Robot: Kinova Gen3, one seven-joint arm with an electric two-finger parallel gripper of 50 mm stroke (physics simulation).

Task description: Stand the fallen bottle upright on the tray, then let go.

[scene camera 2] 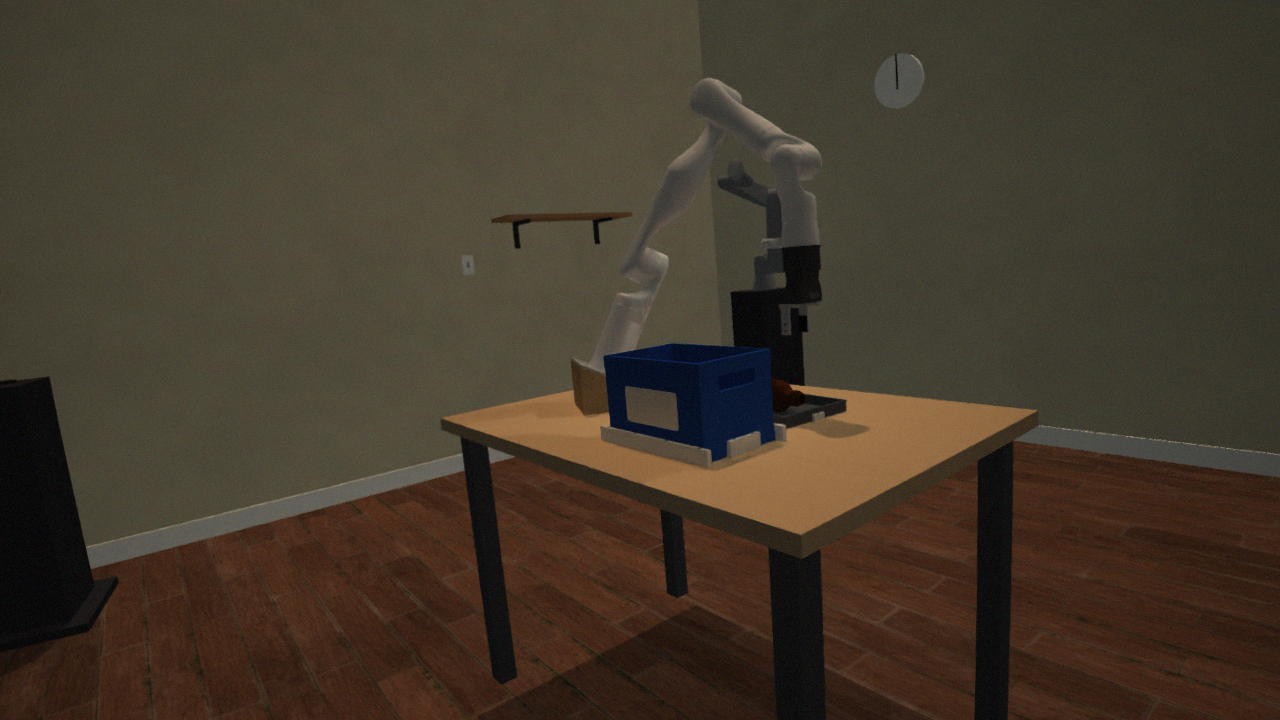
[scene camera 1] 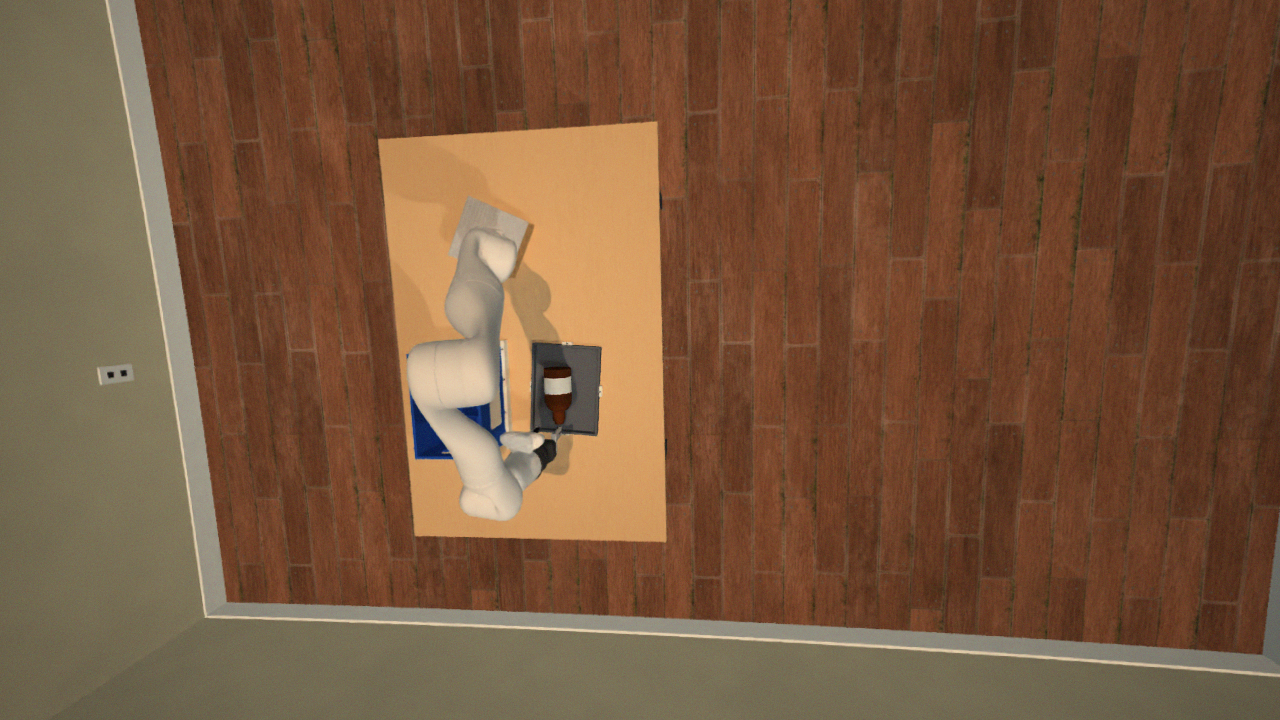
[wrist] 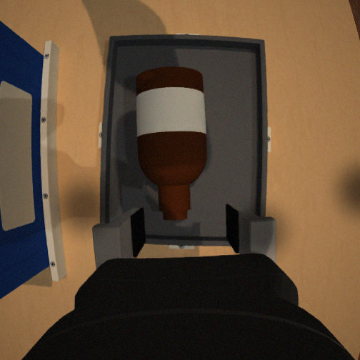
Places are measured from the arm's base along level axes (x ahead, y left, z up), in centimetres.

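Pixels of known places: gripper, between the fingertips: (scene camera 2: 795,333) (scene camera 1: 548,430).
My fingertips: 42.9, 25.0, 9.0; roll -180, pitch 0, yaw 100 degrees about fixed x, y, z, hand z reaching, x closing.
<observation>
Ahead of a thing's pixels: the offset from my fingertips to its middle, as dx, dy, dz. Level surfaces: height alone.
A brown bottle {-5.7, -2.2, -13.7} (scene camera 1: 558,402) (scene camera 2: 785,394) (wrist: 172,160) with a white label lies on its side in the dark grey tray {-7.3, -1.1, -16.7} (scene camera 1: 587,413) (scene camera 2: 823,410) (wrist: 232,120). In the wrist view its neck points down toward the gripper, and its base is near the tray's far end. My gripper (scene camera 1: 556,433) (scene camera 2: 793,322) (wrist: 185,223) is open and empty. It hangs above the neck end of the tray, clearly higher than the bottle. In the wrist view the bottle's mouth shows a little left of midway between the fingers. In scene camera 2 the blue crate hides part of the bottle and tray.
A blue crate {-0.9, -27.4, -9.2} (scene camera 1: 433,445) (scene camera 2: 689,394) (wrist: 15,250) stands beside the tray, within pale rails {+0.9, -37.2, -16.4} (scene camera 2: 653,444) (wrist: 47,165). The arm passes over the crate. The arm's base block (scene camera 1: 483,214) (scene camera 2: 588,386) stands on the wooden table {dz -17.9} (scene camera 1: 608,223) (scene camera 2: 859,465) (wrist: 310,150).
</observation>
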